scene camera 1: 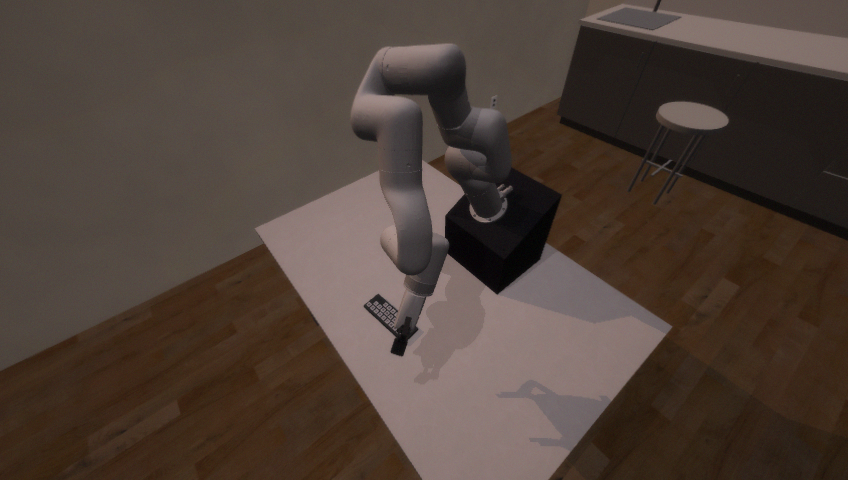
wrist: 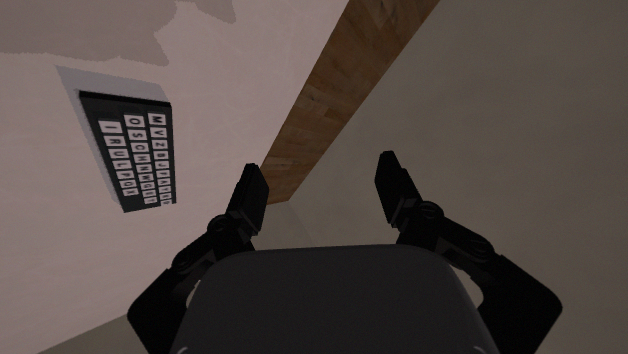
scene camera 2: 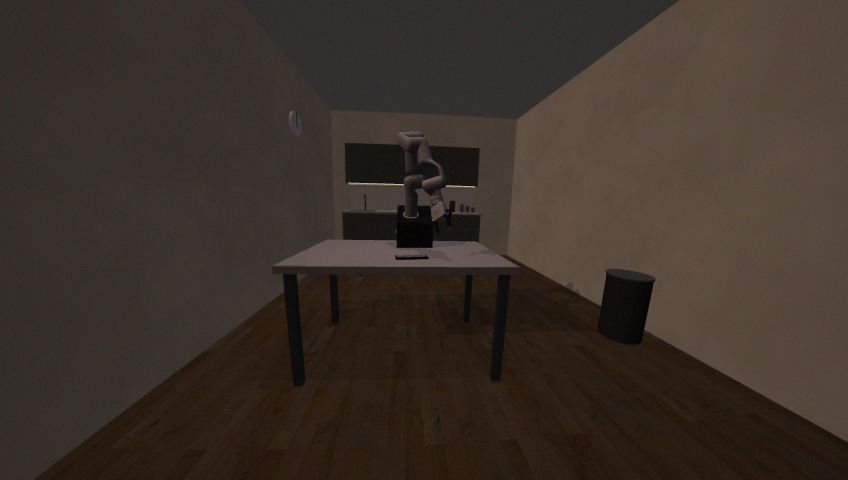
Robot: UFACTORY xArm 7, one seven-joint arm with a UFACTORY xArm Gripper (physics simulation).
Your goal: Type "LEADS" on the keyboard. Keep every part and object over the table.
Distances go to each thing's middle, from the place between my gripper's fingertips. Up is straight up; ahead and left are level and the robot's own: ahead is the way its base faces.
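Scene:
Hand position at present, relative to the black keyboard (scene camera 1: 377, 304): 19 cm to the left of it, 3 cm past it, 18 cm above it.

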